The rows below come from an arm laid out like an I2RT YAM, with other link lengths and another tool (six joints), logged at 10 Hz.
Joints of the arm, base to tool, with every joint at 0 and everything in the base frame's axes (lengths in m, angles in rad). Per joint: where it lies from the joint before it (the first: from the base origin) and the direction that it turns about. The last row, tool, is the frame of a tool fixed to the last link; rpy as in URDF.
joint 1: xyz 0 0 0.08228 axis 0 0 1
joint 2: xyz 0.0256 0.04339 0.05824 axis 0 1 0
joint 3: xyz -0.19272 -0.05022 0 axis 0 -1 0
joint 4: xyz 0.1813 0.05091 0.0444 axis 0 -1 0
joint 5: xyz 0.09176 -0.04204 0.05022 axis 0 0 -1
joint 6: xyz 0.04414 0 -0.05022 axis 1 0 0
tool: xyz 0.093 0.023 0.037 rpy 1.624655 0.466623 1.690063
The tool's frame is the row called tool.
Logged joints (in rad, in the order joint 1, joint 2, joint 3, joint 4, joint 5, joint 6), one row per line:
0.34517 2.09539 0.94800 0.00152 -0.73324 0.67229
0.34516 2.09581 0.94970 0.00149 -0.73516 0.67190
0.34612 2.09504 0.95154 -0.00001 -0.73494 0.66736
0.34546 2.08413 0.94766 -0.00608 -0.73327 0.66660
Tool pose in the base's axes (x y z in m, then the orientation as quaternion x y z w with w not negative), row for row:
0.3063 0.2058 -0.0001 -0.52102 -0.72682 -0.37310 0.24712
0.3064 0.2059 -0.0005 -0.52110 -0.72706 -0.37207 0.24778
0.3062 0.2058 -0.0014 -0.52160 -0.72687 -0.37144 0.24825
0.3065 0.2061 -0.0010 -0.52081 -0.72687 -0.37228 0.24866
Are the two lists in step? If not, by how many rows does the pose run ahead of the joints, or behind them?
The pose runs 2 rows behind the joints: the pose in row i belongs to the joints in row i - 2.
